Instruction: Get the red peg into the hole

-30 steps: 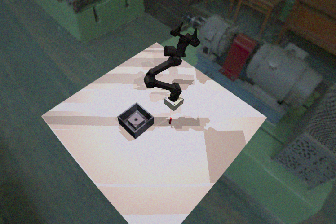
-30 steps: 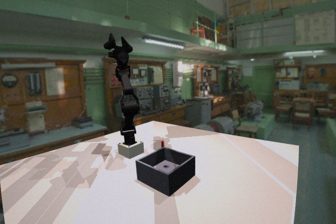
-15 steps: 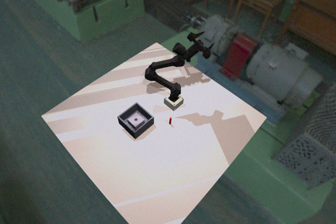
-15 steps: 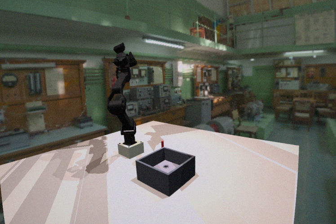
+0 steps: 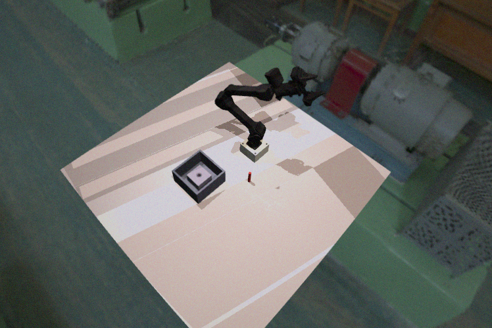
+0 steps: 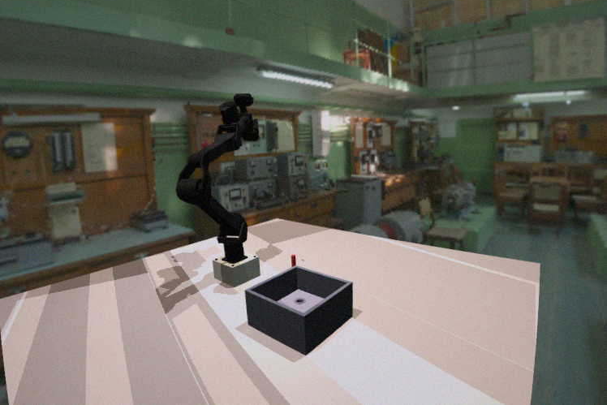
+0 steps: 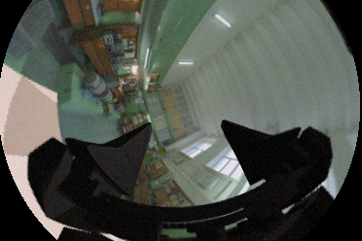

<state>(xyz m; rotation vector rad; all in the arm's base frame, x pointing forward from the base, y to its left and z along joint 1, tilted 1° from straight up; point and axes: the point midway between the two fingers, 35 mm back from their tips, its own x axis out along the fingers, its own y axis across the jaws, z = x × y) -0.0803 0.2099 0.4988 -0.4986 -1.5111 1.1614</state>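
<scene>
The red peg lies 540 mm below my gripper tip, 270 mm ahead of it and 120 mm to the right of it. From my gripper tip the other things lie so: dark box: 560 mm below, 440 mm ahead, 310 mm to the right; grey plate: 540 mm below, 440 mm ahead, 310 mm to the right.
</scene>
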